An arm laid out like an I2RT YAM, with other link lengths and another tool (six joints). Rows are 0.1 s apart.
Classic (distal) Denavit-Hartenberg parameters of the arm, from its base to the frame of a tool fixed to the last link. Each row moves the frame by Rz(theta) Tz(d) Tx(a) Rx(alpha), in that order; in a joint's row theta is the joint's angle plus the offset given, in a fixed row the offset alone. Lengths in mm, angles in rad.
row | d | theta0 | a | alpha
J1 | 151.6 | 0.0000 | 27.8 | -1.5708
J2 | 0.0 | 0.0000 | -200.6 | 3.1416
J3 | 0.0 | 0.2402 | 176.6 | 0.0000
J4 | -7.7 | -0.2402 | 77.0 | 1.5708
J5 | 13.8 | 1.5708 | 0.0 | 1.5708
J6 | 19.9 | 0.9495 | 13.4 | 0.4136
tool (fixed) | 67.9 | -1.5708 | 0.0 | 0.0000
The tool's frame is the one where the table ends.
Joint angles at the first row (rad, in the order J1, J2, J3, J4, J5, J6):
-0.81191, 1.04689, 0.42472, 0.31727, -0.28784, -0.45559
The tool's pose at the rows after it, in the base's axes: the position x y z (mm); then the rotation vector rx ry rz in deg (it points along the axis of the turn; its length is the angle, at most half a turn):
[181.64, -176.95, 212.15, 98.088, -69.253, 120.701]
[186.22, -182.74, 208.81, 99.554, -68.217, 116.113]
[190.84, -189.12, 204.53, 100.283, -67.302, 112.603]
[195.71, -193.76, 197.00, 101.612, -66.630, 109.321]
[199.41, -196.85, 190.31, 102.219, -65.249, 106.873]
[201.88, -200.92, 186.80, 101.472, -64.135, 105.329]
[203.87, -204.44, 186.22, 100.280, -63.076, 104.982]
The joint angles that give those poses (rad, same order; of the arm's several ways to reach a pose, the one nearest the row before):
-0.79016, 1.09353, 0.47503, 0.25800, -0.24430, -0.51037
-0.77936, 1.15444, 0.51907, 0.23015, -0.19328, -0.54762
-0.77296, 1.21938, 0.55083, 0.23310, -0.15128, -0.57522
-0.76391, 1.28545, 0.57122, 0.24462, -0.11716, -0.59774
-0.75424, 1.33825, 0.57650, 0.27347, -0.08272, -0.62170
-0.75012, 1.38101, 0.58134, 0.31053, -0.04920, -0.63763
-0.74912, 1.40975, 0.58470, 0.34826, -0.02804, -0.64875

